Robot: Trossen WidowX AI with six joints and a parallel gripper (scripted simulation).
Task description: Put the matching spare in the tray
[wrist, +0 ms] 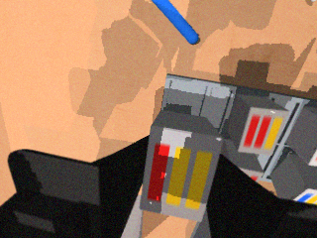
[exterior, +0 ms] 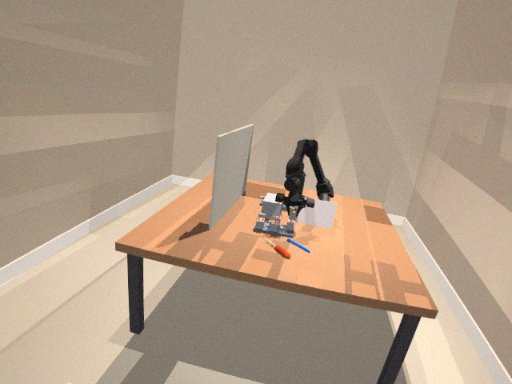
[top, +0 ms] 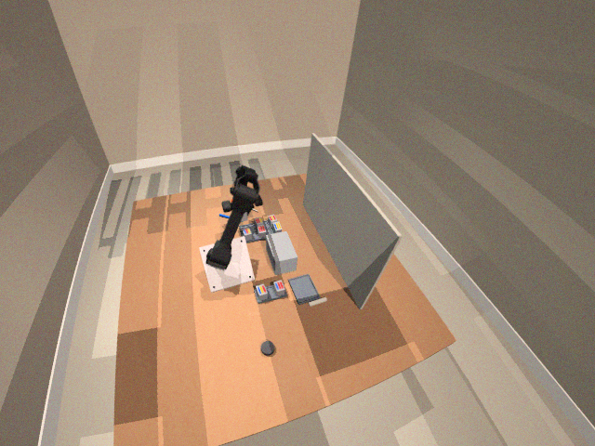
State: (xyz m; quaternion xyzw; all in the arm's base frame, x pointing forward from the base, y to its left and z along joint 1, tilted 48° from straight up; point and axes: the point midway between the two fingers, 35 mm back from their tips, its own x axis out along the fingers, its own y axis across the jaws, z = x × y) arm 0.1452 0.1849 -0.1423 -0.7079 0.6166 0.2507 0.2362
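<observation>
Now: gripper tip 190 mm short of the dark tray, 410 mm to the left of it and 100 mm above it. From my gripper tip the other things lie so: grey mounted unit (130 mm ahead, 210 mm to the right, 50 mm below); blue pen (60 mm behind, 110 mm to the left, 90 mm below); spare (80 mm ahead, 10 mm to the left, 60 mm below).
</observation>
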